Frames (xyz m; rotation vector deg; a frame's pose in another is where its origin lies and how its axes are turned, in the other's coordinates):
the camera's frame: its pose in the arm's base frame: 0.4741 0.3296 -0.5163 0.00 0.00 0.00
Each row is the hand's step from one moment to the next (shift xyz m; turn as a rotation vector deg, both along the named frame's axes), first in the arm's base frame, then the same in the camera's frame.
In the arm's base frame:
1: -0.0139 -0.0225 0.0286 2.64 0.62 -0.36
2: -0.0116 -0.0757 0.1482 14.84 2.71 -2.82
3: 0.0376 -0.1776 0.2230 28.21 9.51 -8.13
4: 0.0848 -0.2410 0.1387 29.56 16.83 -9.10
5: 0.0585 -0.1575 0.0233 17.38 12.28 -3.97
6: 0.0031 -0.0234 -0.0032 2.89 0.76 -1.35
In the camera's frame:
1: -0.0139 -0.0225 0.0286 2.64 0.62 -0.36
2: -0.0116 -0.0757 0.1482 14.84 2.71 -2.82
3: 0.0376 -0.1776 0.2230 28.21 9.51 -8.13
4: 0.0848 -0.2410 0.1387 29.56 16.83 -9.10
5: 0.0585 -0.1575 0.0233 17.38 12.28 -3.97
6: 0.0031 -0.0234 -0.0032 2.89 0.76 -1.35

